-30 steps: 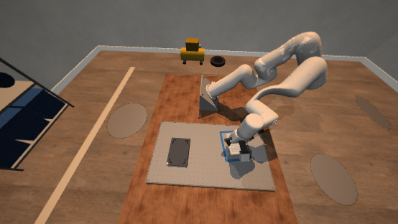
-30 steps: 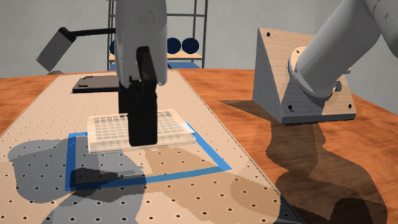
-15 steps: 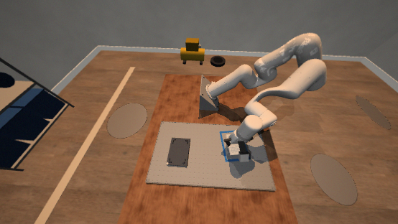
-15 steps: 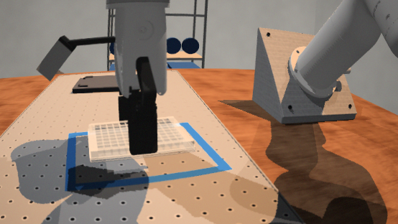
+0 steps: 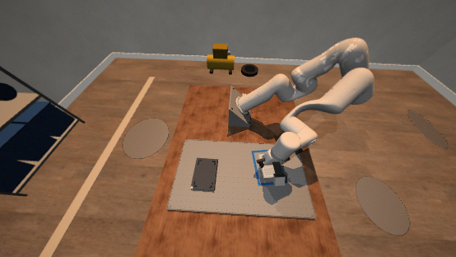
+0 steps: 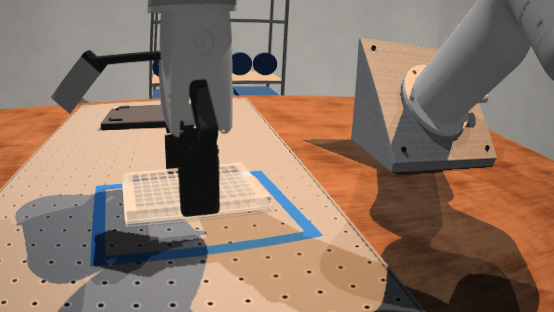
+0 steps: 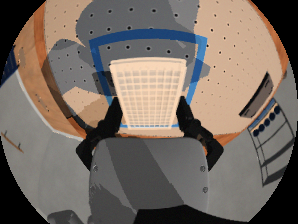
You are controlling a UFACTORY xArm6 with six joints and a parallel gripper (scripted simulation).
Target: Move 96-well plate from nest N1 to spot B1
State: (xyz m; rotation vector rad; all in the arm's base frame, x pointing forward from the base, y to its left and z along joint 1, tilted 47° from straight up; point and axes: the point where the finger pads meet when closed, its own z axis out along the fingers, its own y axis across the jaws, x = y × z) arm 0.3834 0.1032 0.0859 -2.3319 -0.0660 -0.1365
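My hand is 1 cm above the 96-well plate. From my hand the other things lie so: dark plate nest N1: 35 cm to the right, 4 cm ahead, 2 cm below.
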